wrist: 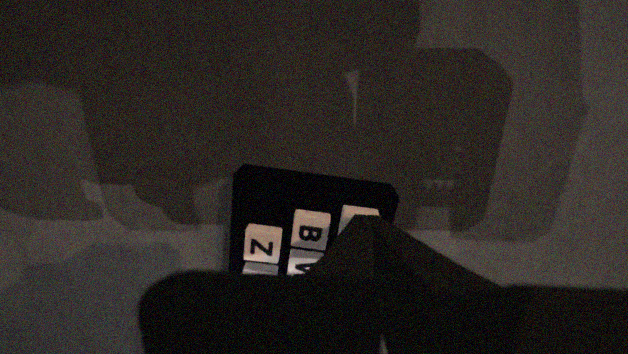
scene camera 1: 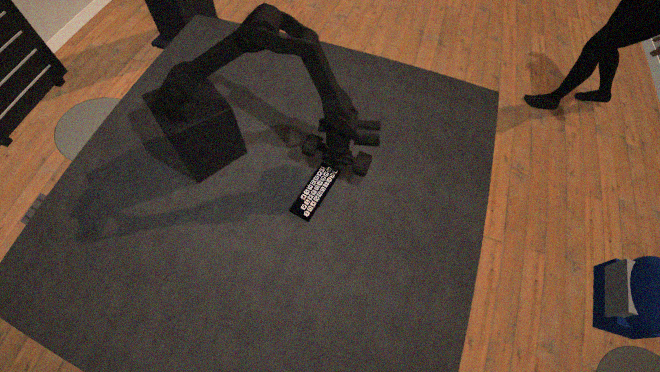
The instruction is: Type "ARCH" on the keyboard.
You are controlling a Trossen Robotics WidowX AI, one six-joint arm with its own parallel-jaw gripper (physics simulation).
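Places are measured from the arm's base along level axes (x back, y up, z left), in millimetres.
Where they show: gripper, between the fingertips: [wrist: 364, 226] [scene camera 1: 335, 170]; arm's base, origin of its link: [scene camera 1: 179, 114].
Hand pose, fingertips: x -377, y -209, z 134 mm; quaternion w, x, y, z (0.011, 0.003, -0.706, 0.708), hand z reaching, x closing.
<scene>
Each offset is from my fingertips to the centre of the thing. Level surfaces: height alone.
A black keyboard @[dx +27, dy -11, dz -79 mm] [scene camera 1: 300, 215] [wrist: 312, 187] with white letter keys lies on the dark mat. In the wrist view the Z key @[dx +38, dy -5, dz -12 mm] [wrist: 263, 243] and the B key @[dx +20, dy -5, dz -5 mm] [wrist: 310, 229] show near its end, with a partly covered W key @[dx +21, dy -5, dz -22 mm] [wrist: 300, 267] below B. My gripper [scene camera 1: 336, 167] [wrist: 364, 226] is shut with nothing between its fingers. Its tip is over the corner key @[dx +2, dy -5, dz -2 mm] [wrist: 360, 210] beside B and hides that key's letter. Whether the tip touches the key cannot be told. The gripper hides the rest of the keyboard in the wrist view.
The dark mat @[dy -20 mm] [scene camera 1: 300, 300] lies on a wood floor. The arm's black base box [scene camera 1: 210, 145] stands to the left of the keyboard. A dark figure's legs [scene camera 1: 585, 75] stand at the upper right, off the mat. A blue object [scene camera 1: 647, 300] is at the right edge.
</scene>
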